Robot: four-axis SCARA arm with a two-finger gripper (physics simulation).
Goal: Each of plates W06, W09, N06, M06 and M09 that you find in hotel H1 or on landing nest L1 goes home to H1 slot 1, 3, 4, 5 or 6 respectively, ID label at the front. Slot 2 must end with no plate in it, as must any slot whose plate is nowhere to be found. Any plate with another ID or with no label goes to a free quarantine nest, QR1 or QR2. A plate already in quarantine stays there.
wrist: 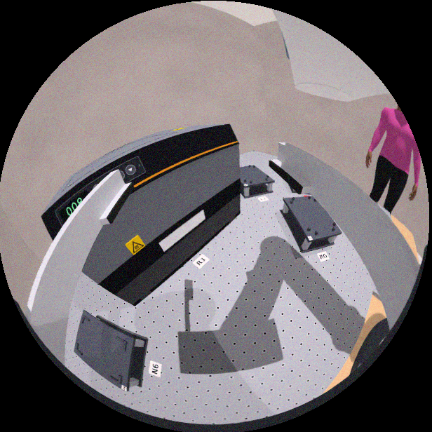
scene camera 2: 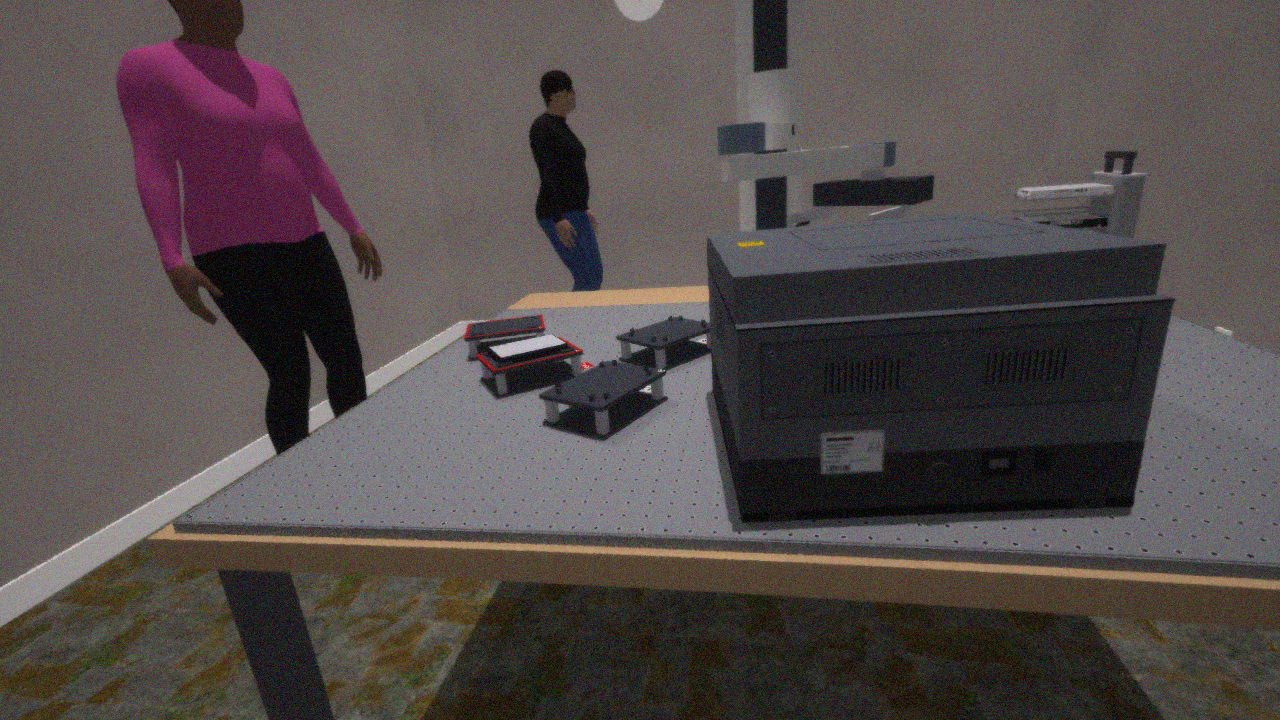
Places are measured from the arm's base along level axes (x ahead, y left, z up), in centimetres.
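Where they show: gripper, fingertip midpoint: (scene camera 2: pixel 827 221).
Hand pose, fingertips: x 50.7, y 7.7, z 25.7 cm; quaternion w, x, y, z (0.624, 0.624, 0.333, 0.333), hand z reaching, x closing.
Note:
Things, the pixels of their top centre, and the offset from my fingertips.
- Landing nest L1 at its top centre: (scene camera 2: pixel 603 375) dx +21.4, dy -34.7, dz -18.4 cm
- white plate at its top centre: (scene camera 2: pixel 527 345) dx +6.0, dy -52.4, dz -18.0 cm
- red-rimmed nest QR1 at its top centre: (scene camera 2: pixel 528 349) dx +6.0, dy -52.4, dz -18.8 cm
- Red-rimmed nest QR2 at its top centre: (scene camera 2: pixel 505 324) dx -13.3, dy -64.8, dz -19.0 cm
- large dark device at its top centre: (scene camera 2: pixel 877 237) dx +28.6, dy +2.5, dz +1.1 cm
- dark nest marked RG at its top centre: (scene camera 2: pixel 667 325) dx -6.0, dy -28.4, dz -18.4 cm
My gripper (scene camera 2: pixel 845 216) (wrist: pixel 196 160) is open and empty, high above the table behind the dark device in scene camera 2. Landing nest L1 (scene camera 2: pixel 604 385) (wrist: pixel 256 179) holds no plate. A white plate (scene camera 2: pixel 528 346) lies in red-rimmed nest QR1 (scene camera 2: pixel 512 364). Red-rimmed nest QR2 (scene camera 2: pixel 505 327) beyond it shows no plate. At the back right of scene camera 2 stands a light tower (scene camera 2: pixel 1126 205) with a handle and flat white layers (scene camera 2: pixel 1065 191); I cannot tell whether it is hotel H1. No plate ID is readable.
The large dark device (scene camera 2: pixel 935 358) (wrist: pixel 190 185) stands on the perforated table, marked R1 at its front. A dark nest marked RG (scene camera 2: pixel 666 333) (wrist: pixel 311 217) is near L1. Another dark nest (wrist: pixel 102 347), apparently marked N6, is at lower left. Two people (scene camera 2: pixel 223 152) (scene camera 2: pixel 562 170) stand beyond the table.

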